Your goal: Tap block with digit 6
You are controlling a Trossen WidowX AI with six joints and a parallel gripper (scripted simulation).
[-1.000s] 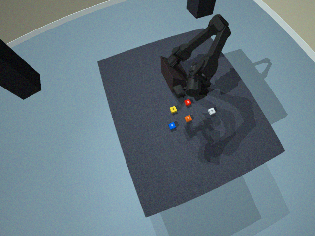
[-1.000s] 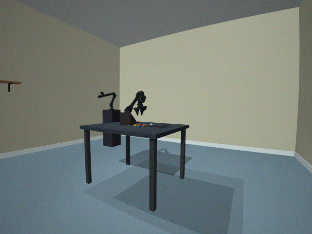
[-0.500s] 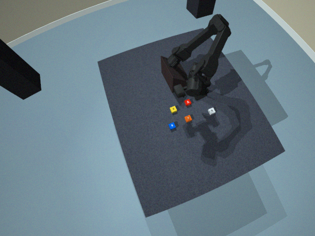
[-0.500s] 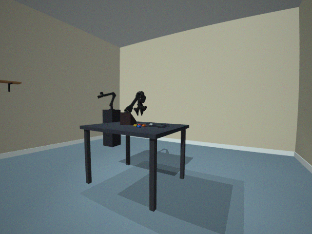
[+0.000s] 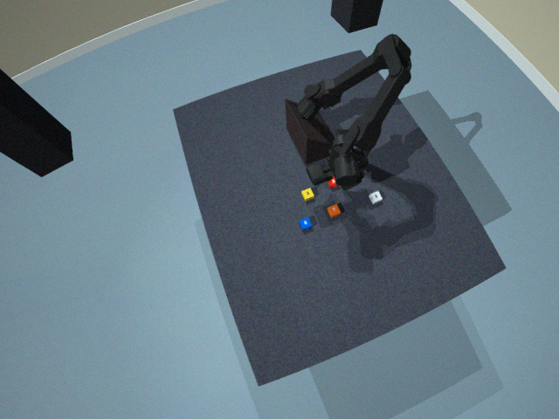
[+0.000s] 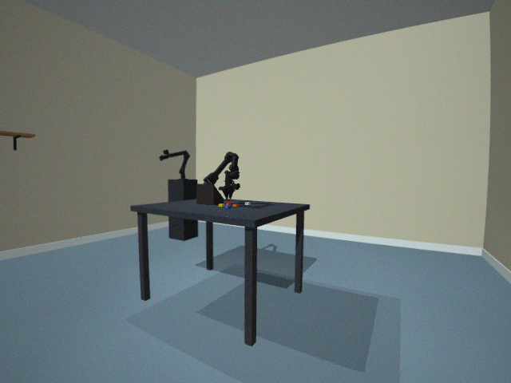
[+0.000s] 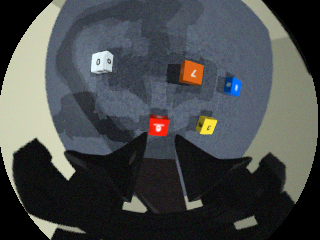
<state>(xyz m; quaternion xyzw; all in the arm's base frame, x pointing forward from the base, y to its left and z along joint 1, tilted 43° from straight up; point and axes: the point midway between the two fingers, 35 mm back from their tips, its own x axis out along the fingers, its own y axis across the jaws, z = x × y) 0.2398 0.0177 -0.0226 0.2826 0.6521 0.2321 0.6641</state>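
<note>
Now: the red block 40 mm below my gripper tip. The rest, counted from my gripper tip: white block 110 mm ahead, 110 mm to the left, 40 mm below; then yellow block 100 mm to the right, 40 mm below; then orange block 90 mm ahead, 50 mm to the right, 40 mm below.
</note>
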